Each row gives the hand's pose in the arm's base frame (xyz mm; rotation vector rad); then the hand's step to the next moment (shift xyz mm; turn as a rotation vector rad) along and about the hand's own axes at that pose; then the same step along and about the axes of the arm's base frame.
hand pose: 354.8 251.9 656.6 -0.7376 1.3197 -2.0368
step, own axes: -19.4 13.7 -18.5 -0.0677 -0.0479 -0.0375
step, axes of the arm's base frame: 2.1 20.7 -21.7 0.0095 0.0877 0.0224
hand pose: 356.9 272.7 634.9 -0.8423 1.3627 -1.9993
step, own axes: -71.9 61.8 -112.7 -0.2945 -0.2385 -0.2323
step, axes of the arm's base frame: -33.5 99.9 -102.9 -0.0146 0.4313 0.1063
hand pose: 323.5 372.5 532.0 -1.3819 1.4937 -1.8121
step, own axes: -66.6 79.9 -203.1 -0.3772 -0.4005 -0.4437
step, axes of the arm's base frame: -169.1 126.3 -86.6 -0.1205 0.6567 0.2319
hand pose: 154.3 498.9 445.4 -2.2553 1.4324 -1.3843
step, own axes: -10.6 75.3 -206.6 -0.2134 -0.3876 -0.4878
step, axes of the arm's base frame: -205.1 37.1 70.8 -0.1410 0.5383 0.3523
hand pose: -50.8 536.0 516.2 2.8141 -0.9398 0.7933
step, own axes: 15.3 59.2 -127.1 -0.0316 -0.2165 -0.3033
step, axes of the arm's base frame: -81.2 -28.0 111.9 -0.0331 0.2601 0.2667
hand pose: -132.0 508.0 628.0 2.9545 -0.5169 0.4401
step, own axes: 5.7 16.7 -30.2 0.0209 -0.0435 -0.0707
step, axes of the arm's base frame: -8.6 -12.7 31.4 0.0153 0.0452 0.0711
